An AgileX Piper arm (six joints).
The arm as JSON. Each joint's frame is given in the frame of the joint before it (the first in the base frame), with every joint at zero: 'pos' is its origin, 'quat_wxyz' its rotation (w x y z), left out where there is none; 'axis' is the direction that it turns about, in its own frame. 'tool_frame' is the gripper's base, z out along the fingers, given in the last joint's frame.
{
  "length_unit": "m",
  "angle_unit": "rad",
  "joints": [
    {
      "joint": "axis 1",
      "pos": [
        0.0,
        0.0,
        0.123
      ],
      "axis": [
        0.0,
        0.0,
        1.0
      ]
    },
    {
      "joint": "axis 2",
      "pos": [
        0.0,
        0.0,
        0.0
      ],
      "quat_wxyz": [
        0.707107,
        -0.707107,
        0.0,
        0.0
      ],
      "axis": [
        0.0,
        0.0,
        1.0
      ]
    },
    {
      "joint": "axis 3",
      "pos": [
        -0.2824,
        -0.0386,
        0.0
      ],
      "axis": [
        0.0,
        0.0,
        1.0
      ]
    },
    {
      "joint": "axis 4",
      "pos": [
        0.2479,
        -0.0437,
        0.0
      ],
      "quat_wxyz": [
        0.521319,
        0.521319,
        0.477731,
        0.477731
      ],
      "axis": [
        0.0,
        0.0,
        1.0
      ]
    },
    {
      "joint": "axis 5",
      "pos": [
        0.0,
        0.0,
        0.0
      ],
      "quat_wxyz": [
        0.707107,
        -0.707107,
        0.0,
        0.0
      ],
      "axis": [
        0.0,
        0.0,
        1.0
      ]
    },
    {
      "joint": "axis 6",
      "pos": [
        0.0,
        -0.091,
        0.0
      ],
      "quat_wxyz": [
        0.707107,
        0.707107,
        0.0,
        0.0
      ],
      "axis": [
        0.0,
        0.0,
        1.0
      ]
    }
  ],
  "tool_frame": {
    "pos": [
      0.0,
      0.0,
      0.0
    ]
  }
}
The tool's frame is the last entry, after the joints.
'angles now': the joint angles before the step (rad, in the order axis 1, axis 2, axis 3, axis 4, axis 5, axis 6). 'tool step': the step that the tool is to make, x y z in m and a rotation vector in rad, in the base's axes. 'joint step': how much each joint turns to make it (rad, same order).
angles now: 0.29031 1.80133 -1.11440 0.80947 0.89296 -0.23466
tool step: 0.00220 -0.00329 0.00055 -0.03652 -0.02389 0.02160
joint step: -0.00349 0.00000 -0.01091 -0.04927 -0.00299 0.00093
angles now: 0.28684 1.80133 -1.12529 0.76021 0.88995 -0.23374
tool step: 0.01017 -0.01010 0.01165 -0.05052 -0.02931 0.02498
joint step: -0.02652 0.00000 -0.06259 -0.09154 0.04527 0.02659
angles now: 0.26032 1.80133 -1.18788 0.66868 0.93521 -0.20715
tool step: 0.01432 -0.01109 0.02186 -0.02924 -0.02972 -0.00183
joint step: -0.03415 0.00001 -0.09900 -0.07089 0.06956 0.04323
